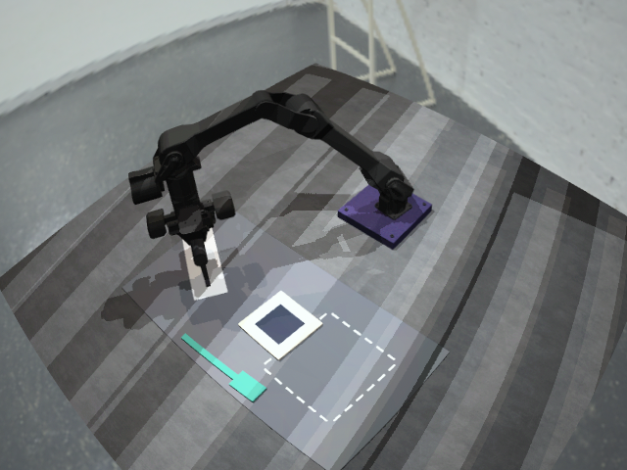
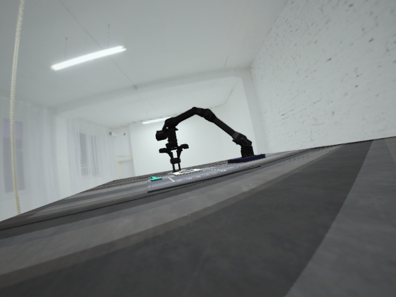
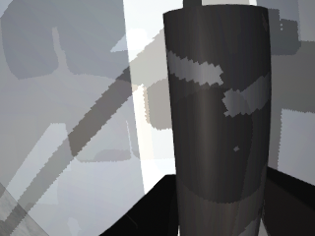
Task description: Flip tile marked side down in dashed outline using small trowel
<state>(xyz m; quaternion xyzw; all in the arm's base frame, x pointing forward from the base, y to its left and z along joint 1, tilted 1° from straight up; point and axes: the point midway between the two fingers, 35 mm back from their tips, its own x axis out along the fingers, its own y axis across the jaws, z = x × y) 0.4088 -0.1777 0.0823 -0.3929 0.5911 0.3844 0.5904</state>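
My gripper tip is 20 mm to the right of the black-handled trowel, 20 mm above it and 10 mm short of it. Round my gripper tip: tile 250 mm to the left, 60 mm below, 20 mm behind; teal trowel 270 mm to the left, 120 mm ahead, 60 mm below; grey mat 230 mm to the left, 80 mm below, 10 mm behind.
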